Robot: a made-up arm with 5 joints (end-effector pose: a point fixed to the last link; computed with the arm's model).
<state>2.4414 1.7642 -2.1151 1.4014 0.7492</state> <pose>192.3 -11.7 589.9 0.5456 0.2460 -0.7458 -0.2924</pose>
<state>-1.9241 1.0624 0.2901 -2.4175 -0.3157</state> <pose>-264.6 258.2 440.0 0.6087 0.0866 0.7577 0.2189</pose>
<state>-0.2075 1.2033 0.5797 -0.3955 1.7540</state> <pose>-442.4 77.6 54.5 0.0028 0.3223 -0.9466 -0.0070</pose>
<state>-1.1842 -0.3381 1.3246 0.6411 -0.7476</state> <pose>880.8 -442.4 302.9 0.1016 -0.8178 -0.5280 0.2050</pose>
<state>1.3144 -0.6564 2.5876 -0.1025 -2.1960</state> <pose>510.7 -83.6 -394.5 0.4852 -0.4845 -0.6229 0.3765</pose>
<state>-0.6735 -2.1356 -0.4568 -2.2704 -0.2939</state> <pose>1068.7 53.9 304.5 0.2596 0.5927 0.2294 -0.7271</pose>
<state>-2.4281 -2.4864 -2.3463 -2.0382 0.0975</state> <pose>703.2 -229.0 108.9 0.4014 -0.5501 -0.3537 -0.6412</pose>
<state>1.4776 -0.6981 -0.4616 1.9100 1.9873</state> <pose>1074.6 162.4 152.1 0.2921 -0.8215 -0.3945 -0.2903</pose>
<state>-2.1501 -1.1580 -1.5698 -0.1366 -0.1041</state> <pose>211.7 58.4 -189.1 0.7723 -0.1979 0.1320 0.5891</pose>
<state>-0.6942 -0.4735 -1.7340 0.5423 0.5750</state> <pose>586.4 423.6 297.3 0.8216 0.4713 0.2955 0.1245</pose>
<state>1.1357 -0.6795 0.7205 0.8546 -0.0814</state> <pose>1070.9 86.6 24.5 0.7244 0.2340 -0.1308 -0.6352</pose>
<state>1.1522 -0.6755 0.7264 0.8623 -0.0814</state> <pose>1069.5 87.6 21.7 0.7216 0.2371 -0.1239 -0.6386</pose>
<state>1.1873 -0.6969 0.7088 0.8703 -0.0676</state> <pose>1075.6 79.4 34.9 0.7078 0.2643 -0.1107 -0.6457</pose>
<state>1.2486 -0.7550 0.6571 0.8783 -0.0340</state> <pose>1090.7 53.9 69.0 0.6757 0.3249 -0.0896 -0.6556</pose>
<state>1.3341 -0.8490 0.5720 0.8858 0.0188</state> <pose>1109.0 3.2 118.7 0.6210 0.4147 -0.0645 -0.6620</pose>
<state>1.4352 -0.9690 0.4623 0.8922 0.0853</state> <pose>1120.3 -75.6 170.6 0.5447 0.5188 -0.0432 -0.6575</pose>
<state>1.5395 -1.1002 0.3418 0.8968 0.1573</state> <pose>1116.1 -174.8 210.2 0.4555 0.6187 -0.0336 -0.6392</pose>
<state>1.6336 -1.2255 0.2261 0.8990 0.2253</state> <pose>1094.8 -276.3 230.5 0.3681 0.6994 -0.0386 -0.6115</pose>
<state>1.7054 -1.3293 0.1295 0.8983 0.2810</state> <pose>1064.2 -361.0 236.3 0.2980 0.7544 -0.0542 -0.5823</pose>
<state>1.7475 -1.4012 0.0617 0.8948 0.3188</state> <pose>1035.9 -417.8 238.0 0.2541 0.7857 -0.0729 -0.5594</pose>
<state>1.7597 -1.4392 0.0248 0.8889 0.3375</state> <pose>1018.4 -446.3 243.5 0.2368 0.7988 -0.0884 -0.5460</pose>
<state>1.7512 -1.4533 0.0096 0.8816 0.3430</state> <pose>1011.1 -455.6 253.9 0.2374 0.8014 -0.0997 -0.5398</pose>
